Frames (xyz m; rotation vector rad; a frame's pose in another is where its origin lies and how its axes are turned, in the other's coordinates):
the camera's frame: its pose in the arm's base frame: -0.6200 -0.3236 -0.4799 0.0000 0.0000 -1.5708
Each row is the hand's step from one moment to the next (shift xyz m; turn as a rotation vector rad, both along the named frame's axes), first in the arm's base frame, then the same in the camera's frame.
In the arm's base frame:
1: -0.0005 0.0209 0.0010 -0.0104 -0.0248 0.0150
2: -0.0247 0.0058 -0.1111 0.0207 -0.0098 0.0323
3: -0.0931 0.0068 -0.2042 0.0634 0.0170 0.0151
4: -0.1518 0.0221 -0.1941 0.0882 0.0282 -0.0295
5: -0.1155 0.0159 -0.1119 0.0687 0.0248 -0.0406
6: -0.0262 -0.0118 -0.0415 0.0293 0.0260 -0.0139
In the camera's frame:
1: -0.0209 -0.0005 0.0010 0.0248 -0.0104 0.0150
2: -0.0058 -0.0247 -0.1111 0.0098 0.0207 0.0323
3: -0.0068 -0.0931 -0.2042 -0.0170 0.0634 0.0151
4: -0.0221 -0.1518 -0.1941 -0.0282 0.0882 -0.0295
5: -0.0159 -0.1155 -0.1119 -0.0248 0.0687 -0.0406
6: 0.0118 -0.0262 -0.0415 -0.0260 0.0293 -0.0139

